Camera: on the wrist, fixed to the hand. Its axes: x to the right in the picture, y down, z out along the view.
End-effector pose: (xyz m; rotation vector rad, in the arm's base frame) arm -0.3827 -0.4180 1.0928 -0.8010 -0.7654 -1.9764
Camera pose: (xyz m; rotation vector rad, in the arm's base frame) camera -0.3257 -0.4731 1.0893 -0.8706 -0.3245 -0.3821
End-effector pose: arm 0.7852 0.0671 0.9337 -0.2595 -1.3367 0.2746
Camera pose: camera 0.8104 0.1349 0.9011 -0.9253 -0.9448 1.8336
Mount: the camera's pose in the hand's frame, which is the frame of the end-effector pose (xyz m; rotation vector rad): -0.0014 0.0736 -0.0297 0.3802 -0.1533 1.5443
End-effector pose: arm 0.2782 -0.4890 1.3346 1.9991 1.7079 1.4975
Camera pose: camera 0.3076 -0.5308 1.3954 -2.2880 -0.0422 -0.6224
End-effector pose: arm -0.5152 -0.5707 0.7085 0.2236 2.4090 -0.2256
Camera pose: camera -0.5167 -0.4929 0.7240 1.9591 1.4221 0.0419
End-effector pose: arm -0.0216 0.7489 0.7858 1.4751 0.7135 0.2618
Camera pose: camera -0.0209 0.7805 0.8586 2.1239 -0.6888 1.1932
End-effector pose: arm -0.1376 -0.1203 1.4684 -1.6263 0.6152 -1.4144
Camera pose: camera -0.1537 -0.1644 1.4044 -0.5300 1.0585 -0.1960
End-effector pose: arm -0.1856 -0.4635 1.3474 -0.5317 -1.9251 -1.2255
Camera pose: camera -0.1224 -0.4569 1.3950 -1.4837 -1.1462 0.1783
